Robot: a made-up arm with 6 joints. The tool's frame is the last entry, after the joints.
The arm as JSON. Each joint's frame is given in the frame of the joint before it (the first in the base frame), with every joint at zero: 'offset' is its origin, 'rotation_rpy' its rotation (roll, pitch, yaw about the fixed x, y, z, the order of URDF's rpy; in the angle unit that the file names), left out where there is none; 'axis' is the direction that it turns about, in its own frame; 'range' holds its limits. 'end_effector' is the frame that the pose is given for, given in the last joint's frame.
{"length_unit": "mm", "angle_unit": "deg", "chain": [
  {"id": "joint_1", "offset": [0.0, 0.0, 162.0], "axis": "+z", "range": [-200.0, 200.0]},
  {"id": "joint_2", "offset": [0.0, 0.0, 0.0], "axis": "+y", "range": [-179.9, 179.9]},
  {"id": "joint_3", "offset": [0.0, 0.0, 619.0], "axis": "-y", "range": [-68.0, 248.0]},
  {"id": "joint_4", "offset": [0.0, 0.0, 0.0], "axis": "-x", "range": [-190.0, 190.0]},
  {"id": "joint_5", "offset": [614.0, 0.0, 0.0], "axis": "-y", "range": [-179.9, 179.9]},
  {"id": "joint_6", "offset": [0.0, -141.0, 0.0], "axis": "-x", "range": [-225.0, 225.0]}
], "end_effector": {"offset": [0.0, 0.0, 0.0]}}
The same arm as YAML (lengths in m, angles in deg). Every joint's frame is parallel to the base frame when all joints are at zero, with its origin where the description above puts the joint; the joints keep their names.
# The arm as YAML. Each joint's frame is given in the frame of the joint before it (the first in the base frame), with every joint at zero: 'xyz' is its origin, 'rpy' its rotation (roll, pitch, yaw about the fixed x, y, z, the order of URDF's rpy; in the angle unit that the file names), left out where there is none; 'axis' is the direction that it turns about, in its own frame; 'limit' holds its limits. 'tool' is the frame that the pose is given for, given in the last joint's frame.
units:
  length: m
  angle: deg
joints:
  - name: joint_1
    type: revolute
    origin:
      xyz: [0.0, 0.0, 0.162]
    axis: [0.0, 0.0, 1.0]
    limit:
      lower: -200.0
      upper: 200.0
  - name: joint_2
    type: revolute
    origin:
      xyz: [0.0, 0.0, 0.0]
    axis: [0.0, 1.0, 0.0]
    limit:
      lower: -179.9
      upper: 179.9
  - name: joint_3
    type: revolute
    origin:
      xyz: [0.0, 0.0, 0.619]
    axis: [0.0, -1.0, 0.0]
    limit:
      lower: -68.0
      upper: 248.0
  - name: joint_4
    type: revolute
    origin:
      xyz: [0.0, 0.0, 0.0]
    axis: [-1.0, 0.0, 0.0]
    limit:
      lower: -190.0
      upper: 190.0
  - name: joint_5
    type: revolute
    origin:
      xyz: [0.614, 0.0, 0.0]
    axis: [0.0, -1.0, 0.0]
    limit:
      lower: -179.9
      upper: 179.9
  - name: joint_6
    type: revolute
    origin:
      xyz: [0.0, -0.141, 0.0]
    axis: [-1.0, 0.0, 0.0]
    limit:
      lower: -225.0
      upper: 225.0
tool:
  origin:
    xyz: [0.0, 0.0, 0.0]

